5 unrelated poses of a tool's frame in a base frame.
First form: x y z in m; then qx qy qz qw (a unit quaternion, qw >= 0).
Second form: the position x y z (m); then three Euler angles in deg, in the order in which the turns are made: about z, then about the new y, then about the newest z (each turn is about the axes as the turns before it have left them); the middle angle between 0 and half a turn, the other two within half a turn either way. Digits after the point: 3 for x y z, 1 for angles.
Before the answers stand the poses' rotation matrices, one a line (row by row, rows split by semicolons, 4 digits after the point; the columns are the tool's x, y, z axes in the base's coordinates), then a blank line. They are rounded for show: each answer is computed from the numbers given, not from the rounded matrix.
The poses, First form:
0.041 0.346 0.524 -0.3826 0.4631 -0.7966 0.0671
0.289 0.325 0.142 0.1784 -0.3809 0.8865 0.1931
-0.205 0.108 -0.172 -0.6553 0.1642 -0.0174 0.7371
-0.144 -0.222 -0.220 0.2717 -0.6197 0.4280 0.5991
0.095 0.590 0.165 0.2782 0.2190 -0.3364 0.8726
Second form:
-0.6982 -0.2475 0.6718; -0.4613 -0.5620 -0.6865; 0.5475 -0.7892 0.2783
-0.8618 -0.4782 0.1692; 0.2064 -0.6353 -0.7442; 0.4634 -0.6064 0.6462
0.9455 -0.1895 0.2649; -0.2409 0.1406 0.9603; -0.2193 -0.9718 0.0872
-0.1345 -0.8496 -0.5100; 0.1761 0.4860 -0.8561; 0.9751 -0.2049 0.0843
0.6777 0.7090 0.1950; -0.4653 0.6189 -0.6329; -0.5694 0.3382 0.7493

0.041 0.346 0.524 -45.6 73.8 -124.7
0.289 0.325 0.142 -77.2 49.7 -127.4
-0.205 0.108 -0.172 74.6 85.0 -77.3
-0.144 -0.222 -0.220 -120.8 85.2 -168.1
0.095 0.590 0.165 -72.9 41.5 30.7

